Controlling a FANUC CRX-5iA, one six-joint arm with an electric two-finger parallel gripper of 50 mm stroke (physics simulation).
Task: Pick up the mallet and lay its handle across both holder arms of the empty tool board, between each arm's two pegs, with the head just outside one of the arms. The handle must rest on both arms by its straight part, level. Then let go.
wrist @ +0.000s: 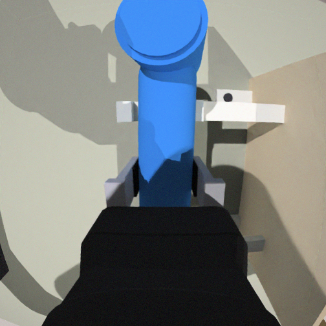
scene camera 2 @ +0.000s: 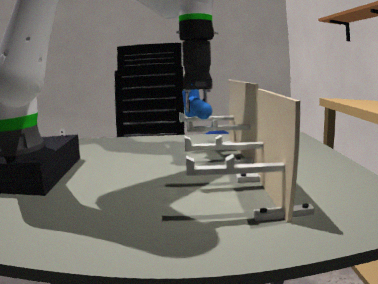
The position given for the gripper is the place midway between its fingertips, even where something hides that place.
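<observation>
Scene camera 2 shows the gripper [scene camera 2: 196, 111], and it also shows a tool board [scene camera 2: 243, 101] and a tool board [scene camera 2: 277, 145]. In the wrist view there's a blue mallet [wrist: 168, 48], and the gripper [wrist: 165, 168] is there too.
</observation>
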